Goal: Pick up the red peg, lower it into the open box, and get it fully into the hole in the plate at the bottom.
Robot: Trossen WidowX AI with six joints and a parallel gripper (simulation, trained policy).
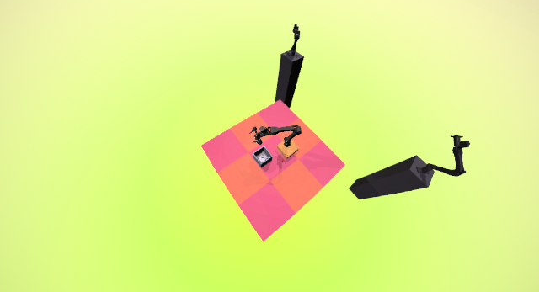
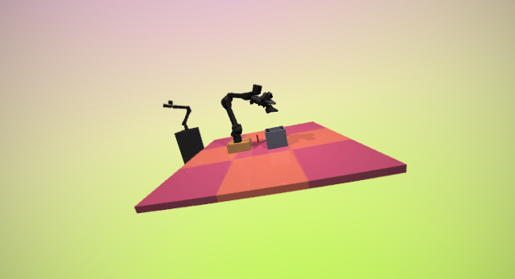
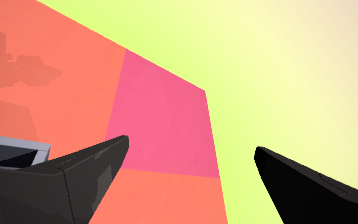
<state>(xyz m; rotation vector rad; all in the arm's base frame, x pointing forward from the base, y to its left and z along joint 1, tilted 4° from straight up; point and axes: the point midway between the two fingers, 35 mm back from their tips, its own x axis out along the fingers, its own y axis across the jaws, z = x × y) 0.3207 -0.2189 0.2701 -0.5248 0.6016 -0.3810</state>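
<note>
Now: gripper tip 340 mm to the right of the red peg, 280 mm above it and 190 mm past it. Also, from my gripper tip: plate (270 mm below, 170 mm to the left, 30 mm behind).
</note>
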